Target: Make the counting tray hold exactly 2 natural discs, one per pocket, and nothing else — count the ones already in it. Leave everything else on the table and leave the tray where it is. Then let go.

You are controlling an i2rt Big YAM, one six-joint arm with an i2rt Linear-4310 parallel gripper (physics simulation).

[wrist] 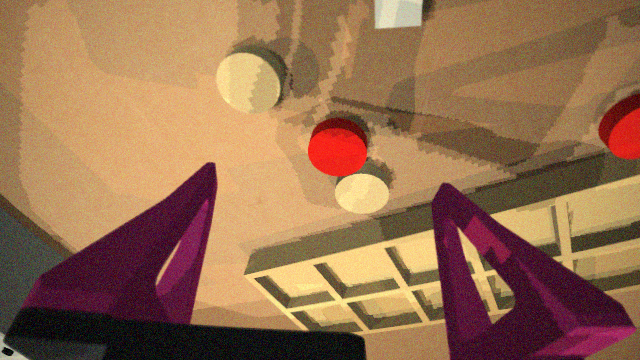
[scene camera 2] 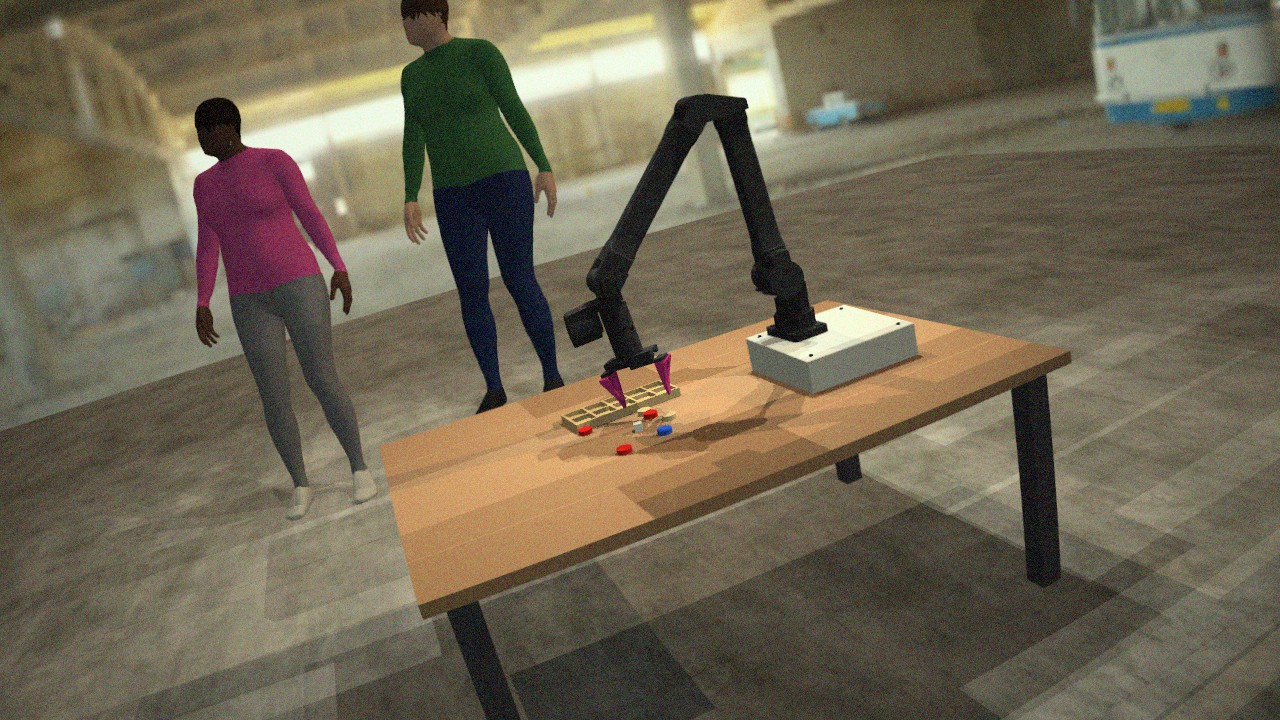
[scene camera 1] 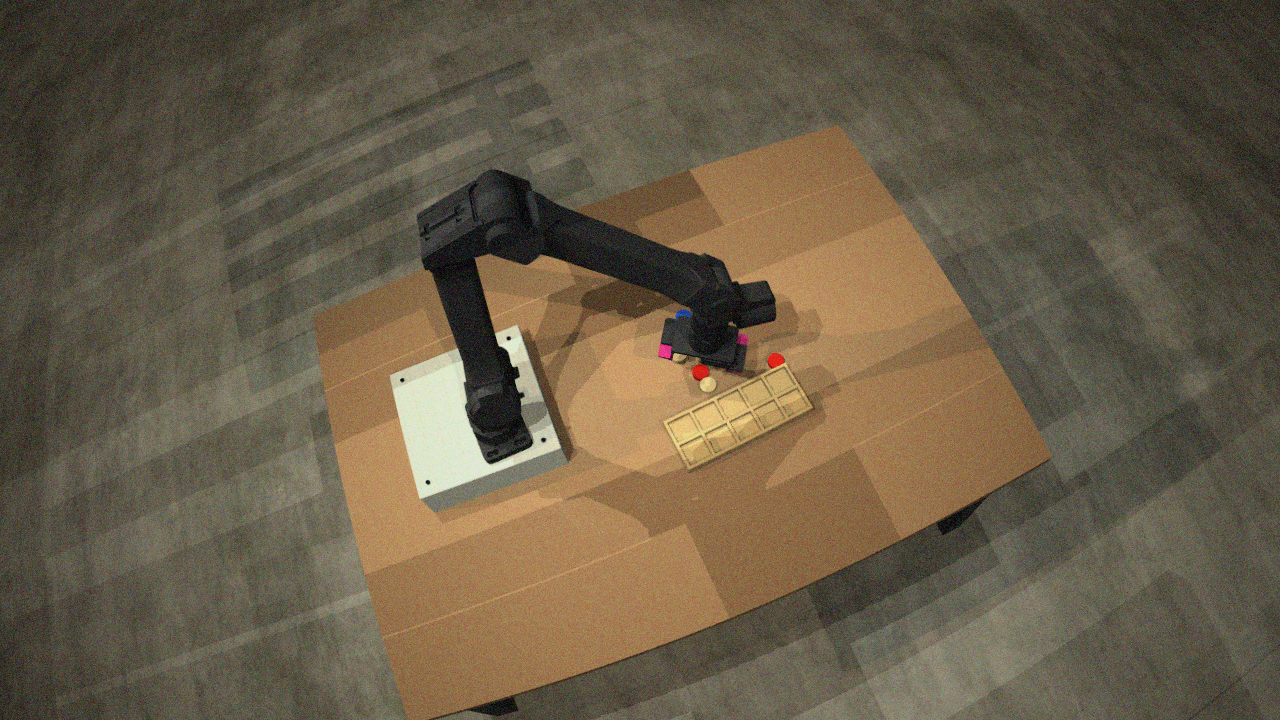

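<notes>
The pale wooden counting tray lies flat; no disc shows in its pockets. One natural disc lies on the table between the tray and a red disc, very close to the red one. A second natural disc lies farther from the tray, partly hidden by the gripper in scene camera 1. My gripper is open and empty, above the table beside the tray.
Another red disc lies near the tray's far end. A third red disc, a blue disc and a small white block lie on the side away from the tray.
</notes>
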